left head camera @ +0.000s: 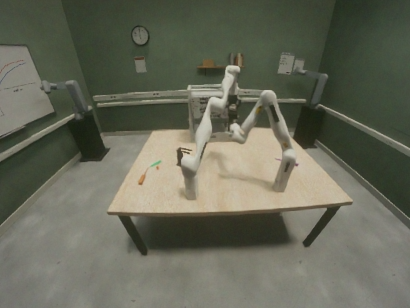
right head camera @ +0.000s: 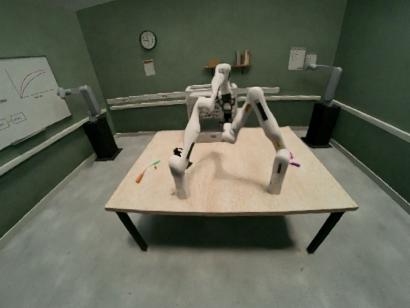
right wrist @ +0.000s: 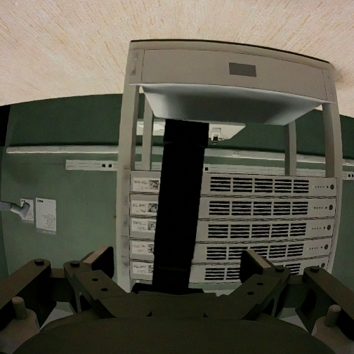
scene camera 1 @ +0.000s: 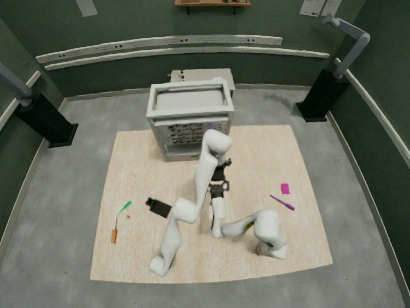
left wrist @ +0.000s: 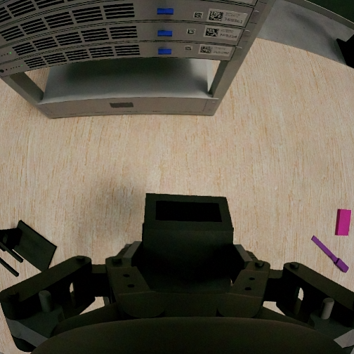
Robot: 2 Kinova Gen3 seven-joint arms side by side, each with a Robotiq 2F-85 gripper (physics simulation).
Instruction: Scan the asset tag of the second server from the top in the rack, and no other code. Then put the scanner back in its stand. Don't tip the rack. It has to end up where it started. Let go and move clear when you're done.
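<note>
The rack stands upright at the table's back. It looks upside down in the right wrist view, where the second server from the top partly shows behind the scanner. My left gripper is shut on the black scanner, held above the table in front of the rack. My right gripper is open close by, its fingers apart on either side of the scanner's line of view; contact cannot be told. The black stand is on the table, left of the arms.
A purple tool and a magenta block lie at the right. A green tool, an orange-handled tool and a small orange piece lie at the left. Both forearms are close together mid-table.
</note>
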